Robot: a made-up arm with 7 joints. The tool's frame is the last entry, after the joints.
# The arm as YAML. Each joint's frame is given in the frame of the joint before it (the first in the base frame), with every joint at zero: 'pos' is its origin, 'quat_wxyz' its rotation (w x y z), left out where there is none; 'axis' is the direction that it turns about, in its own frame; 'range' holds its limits. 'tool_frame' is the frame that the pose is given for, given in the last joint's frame.
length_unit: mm
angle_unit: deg
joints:
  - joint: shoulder
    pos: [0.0, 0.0, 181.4]
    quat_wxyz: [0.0, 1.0, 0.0, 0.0]
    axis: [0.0, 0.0, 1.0]
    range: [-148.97, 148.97]
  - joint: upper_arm
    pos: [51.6, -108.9, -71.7]
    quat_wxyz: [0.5, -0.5, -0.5, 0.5]
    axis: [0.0, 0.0, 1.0]
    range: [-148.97, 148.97]
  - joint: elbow
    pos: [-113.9, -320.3, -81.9]
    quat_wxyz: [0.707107, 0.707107, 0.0, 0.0]
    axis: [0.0, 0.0, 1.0]
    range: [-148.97, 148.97]
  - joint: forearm
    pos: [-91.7, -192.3, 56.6]
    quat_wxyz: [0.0, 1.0, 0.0, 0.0]
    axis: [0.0, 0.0, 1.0]
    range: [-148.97, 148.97]
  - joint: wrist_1
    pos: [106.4, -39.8, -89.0]
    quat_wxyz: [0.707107, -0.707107, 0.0, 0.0]
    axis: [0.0, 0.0, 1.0]
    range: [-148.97, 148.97]
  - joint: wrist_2
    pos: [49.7, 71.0, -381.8]
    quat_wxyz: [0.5, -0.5, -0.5, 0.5]
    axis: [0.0, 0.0, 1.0]
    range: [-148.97, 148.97]
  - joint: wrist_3
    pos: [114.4, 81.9, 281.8]
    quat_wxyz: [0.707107, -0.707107, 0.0, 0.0]
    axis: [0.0, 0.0, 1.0]
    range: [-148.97, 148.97]
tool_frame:
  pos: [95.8, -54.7, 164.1]
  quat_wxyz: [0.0, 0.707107, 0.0, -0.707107]
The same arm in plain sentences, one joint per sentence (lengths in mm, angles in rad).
The arm has seven revolute joints in a row. What follows holds with every joint at zero, and every direction is one of the base frame's. Joint 1 lies 181.4 mm along +z from the base frame's origin and turns about -z, from -2.6 to 2.6 rad. Joint 2 lies 51.6 mm along +x and 108.9 mm along +y and 71.7 mm along +z from joint 1 and turns about -x, from -2.6 to 2.6 rad. Joint 3 lies 81.9 mm along +x and 113.9 mm along +y and 320.3 mm along -z from joint 2 and turns about -z, from -2.6 to 2.6 rad. Joint 4 lies 192.3 mm along +x and 91.7 mm along +y and 56.6 mm along -z from joint 3 and turns about +z, from -2.6 to 2.6 rad. Joint 5 lies 39.8 mm along -x and 106.4 mm along -y and 89 mm along -z from joint 4 and turns about +x, from -2.6 to 2.6 rad. Joint 6 lies 381.8 mm along -x and 49.7 mm along -y and 71 mm along -z from joint 5 and turns about +y, from -2.6 to 2.6 rad. Joint 7 lies 81.9 mm along -x and 281.8 mm along +y and 114.4 mm along -z from joint 6 and turns about -x, from -2.6 to 2.6 rad. The tool frame, which is the frame that the pose is given for, lies 164.1 mm along -x and 54.7 mm along +y and 95.8 mm along -z from joint 7; its axes are parallel to the base frame's.
